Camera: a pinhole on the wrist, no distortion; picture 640 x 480 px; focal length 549.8 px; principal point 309.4 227.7 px. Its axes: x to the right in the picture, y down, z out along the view. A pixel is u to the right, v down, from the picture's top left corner.
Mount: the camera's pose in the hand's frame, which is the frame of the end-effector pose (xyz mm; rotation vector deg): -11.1 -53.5 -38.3 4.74 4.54 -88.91
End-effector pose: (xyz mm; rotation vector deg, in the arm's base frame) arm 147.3 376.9 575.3 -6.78 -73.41 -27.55
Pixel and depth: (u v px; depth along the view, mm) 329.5 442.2 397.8
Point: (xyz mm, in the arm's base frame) -184.4 365.3 796.3
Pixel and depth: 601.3 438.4 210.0
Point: -55.5 247.0 656.0
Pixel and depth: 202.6 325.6 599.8
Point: -341.1 551.1 830.9
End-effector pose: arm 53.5 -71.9 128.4 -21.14 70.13 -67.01
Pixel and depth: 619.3 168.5 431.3
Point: 207.7 -294.7 551.6
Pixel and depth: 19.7 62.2 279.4
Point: 314.9 -50.6 226.3
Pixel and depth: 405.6 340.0 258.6
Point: 173.1 -233.0 279.8
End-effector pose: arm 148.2 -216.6 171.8 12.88 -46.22 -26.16
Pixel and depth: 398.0 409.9 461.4
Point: -123.7 -444.9 479.9
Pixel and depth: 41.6 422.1 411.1
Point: -29.9 -193.8 558.2
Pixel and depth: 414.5 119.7 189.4
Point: -22.1 -293.6 200.0
